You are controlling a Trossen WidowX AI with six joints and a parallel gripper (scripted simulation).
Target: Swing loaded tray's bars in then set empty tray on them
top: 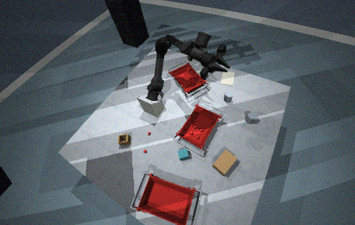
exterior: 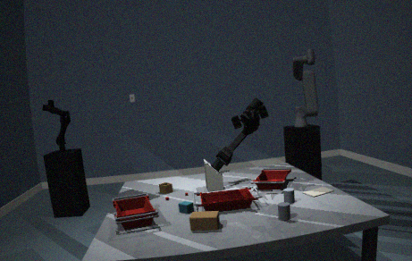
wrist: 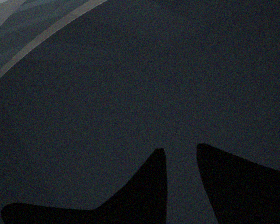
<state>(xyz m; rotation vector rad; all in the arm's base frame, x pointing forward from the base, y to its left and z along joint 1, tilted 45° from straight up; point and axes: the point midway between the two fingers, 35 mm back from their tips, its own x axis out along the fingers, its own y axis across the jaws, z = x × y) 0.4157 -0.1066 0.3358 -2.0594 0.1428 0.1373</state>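
My gripper tip is 7 cm past the teal block, 36 cm to the left of it and 43 cm above it. Also, from my gripper tip: pale sheet: 8 cm behind, 38 cm to the left, 45 cm below; then flat tan box: 17 cm ahead, 28 cm to the right, 42 cm below; then red plastic tray: 36 cm behind, 19 cm to the left, 41 cm below.
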